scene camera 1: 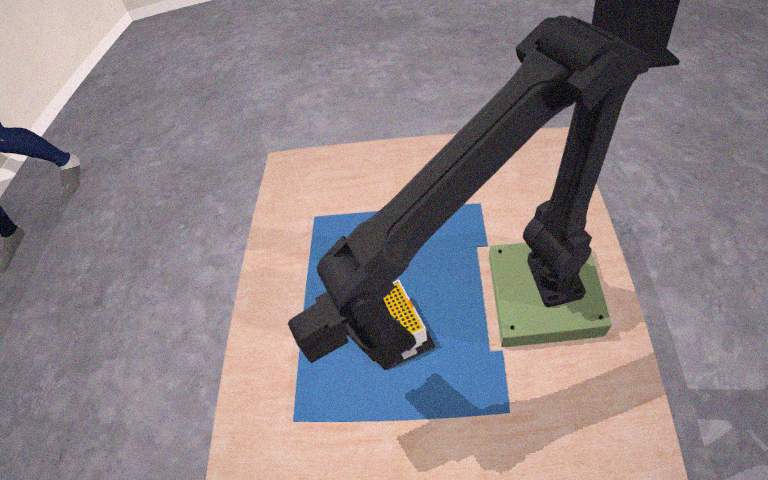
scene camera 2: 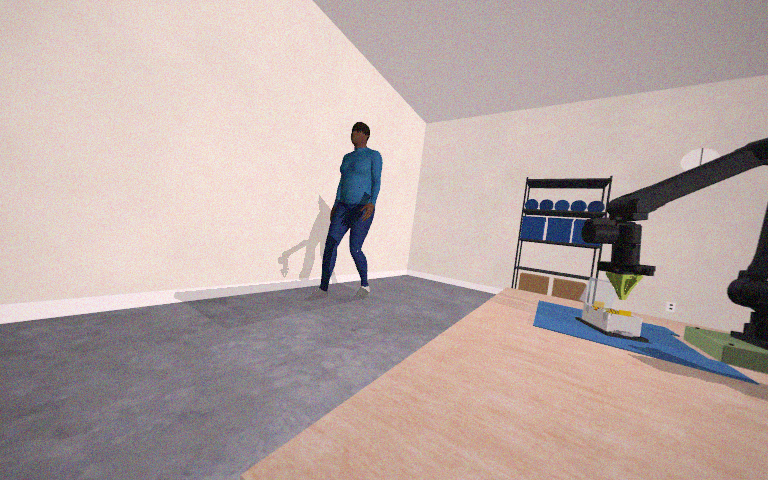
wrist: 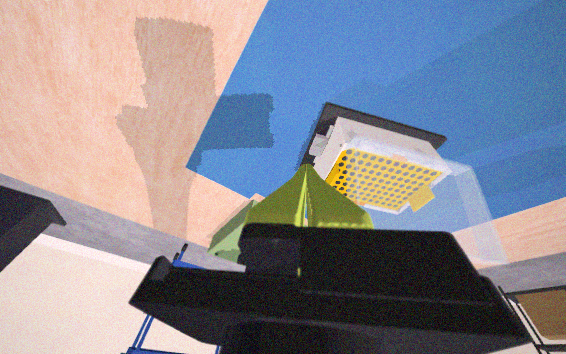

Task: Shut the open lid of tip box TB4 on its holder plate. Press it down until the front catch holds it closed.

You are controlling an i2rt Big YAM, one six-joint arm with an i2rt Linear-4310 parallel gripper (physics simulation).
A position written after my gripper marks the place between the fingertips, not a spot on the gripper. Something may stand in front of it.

Note:
My gripper (scene camera 1: 389, 353) is shut, holding nothing. Also in view: a yellow perforated tip rack (scene camera 1: 396, 301). Further things: a clear lid (scene camera 2: 600, 293).
The clear lid is seen too in the wrist view (wrist: 402, 189). My gripper shows as well in scene camera 2 (scene camera 2: 622, 299) and in the wrist view (wrist: 306, 170).

